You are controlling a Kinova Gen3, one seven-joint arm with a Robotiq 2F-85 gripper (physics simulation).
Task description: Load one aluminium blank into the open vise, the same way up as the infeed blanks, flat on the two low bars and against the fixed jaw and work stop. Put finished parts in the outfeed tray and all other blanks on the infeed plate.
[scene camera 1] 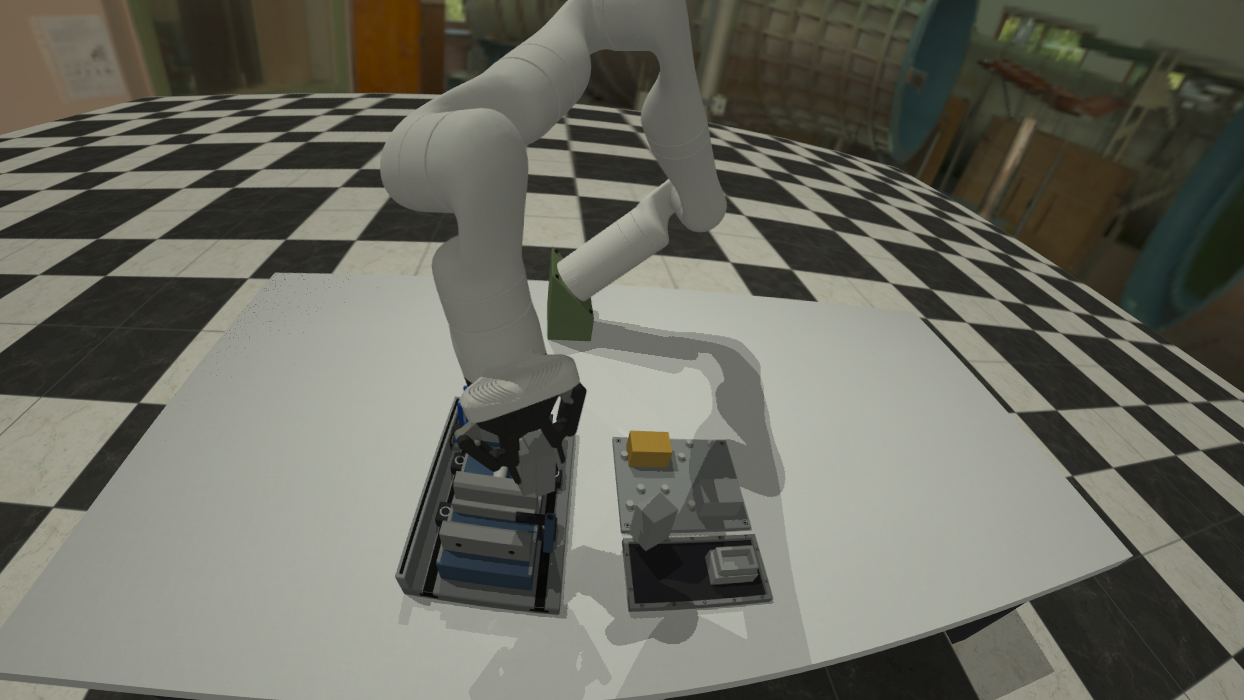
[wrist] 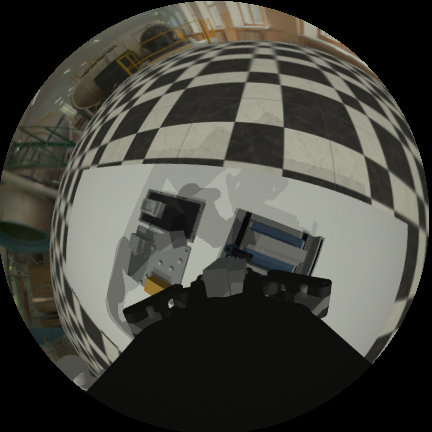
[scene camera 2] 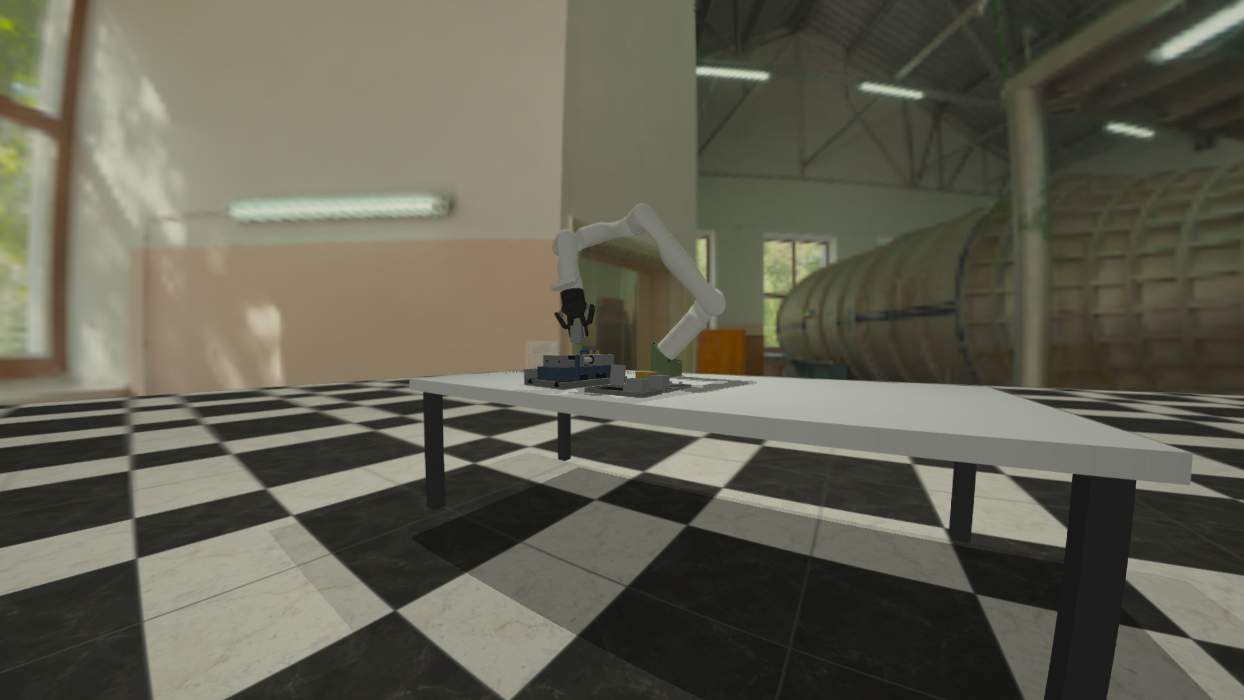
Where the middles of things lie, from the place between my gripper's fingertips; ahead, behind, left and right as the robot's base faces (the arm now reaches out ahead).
The brass blank (scene camera 1: 645,448) is 16 cm to the left of my hand, 14 cm behind it and 12 cm below it. Round my hand: dark outfeed tray (scene camera 1: 674,571): 21 cm to the left, 14 cm below, 5 cm ahead; infeed plate (scene camera 1: 700,462): 21 cm to the left, 14 cm below, 10 cm behind.
